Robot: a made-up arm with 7 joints.
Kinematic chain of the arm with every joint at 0, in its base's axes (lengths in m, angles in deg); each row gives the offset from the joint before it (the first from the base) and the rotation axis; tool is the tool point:
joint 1: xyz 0 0 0.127 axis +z
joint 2: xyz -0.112 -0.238 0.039 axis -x
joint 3: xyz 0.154 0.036 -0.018 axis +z
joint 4: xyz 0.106 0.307 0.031 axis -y
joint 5: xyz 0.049 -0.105 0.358 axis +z
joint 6: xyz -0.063 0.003 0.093 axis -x
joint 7: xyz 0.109 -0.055 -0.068 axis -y
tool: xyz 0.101 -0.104 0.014
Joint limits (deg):
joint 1: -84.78..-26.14
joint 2: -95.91..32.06
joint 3: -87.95..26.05
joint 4: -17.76..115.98
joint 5: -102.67..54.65
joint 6: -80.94..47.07
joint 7: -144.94..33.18
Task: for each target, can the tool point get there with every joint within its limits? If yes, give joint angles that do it. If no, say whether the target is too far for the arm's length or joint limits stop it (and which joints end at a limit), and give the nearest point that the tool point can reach.
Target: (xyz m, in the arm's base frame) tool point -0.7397 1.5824 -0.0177
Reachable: no: too far | nearest point -0.4227 0.4623 0.1914 | short by 1.183 m
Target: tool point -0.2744 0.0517 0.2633
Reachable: yes | joints -76.38 -80.64 13.66 101.69 -44.16 -27.31 -72.32
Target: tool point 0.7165 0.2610 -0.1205
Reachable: no: joint limits stop it (at a limit: joint 2, joint 3, joint 5, joint 6) | nearest point 0.3610 0.1315 -0.0110 | short by 0.394 m
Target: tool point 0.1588 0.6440 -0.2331
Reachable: no: joint limits stop it (at a limit: joint 1, joint 2, joint 4, joint 5, joint 6, joint 7) | nearest point 0.0308 0.3834 -0.0826 | short by 0.327 m
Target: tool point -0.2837 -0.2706 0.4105
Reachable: yes | joints -54.64 -48.42 -26.13 35.04 -71.08 -48.91 -13.92
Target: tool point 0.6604 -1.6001 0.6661
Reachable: no: too far | nearest point 0.2151 -0.8601 0.4081 | short by 0.901 m
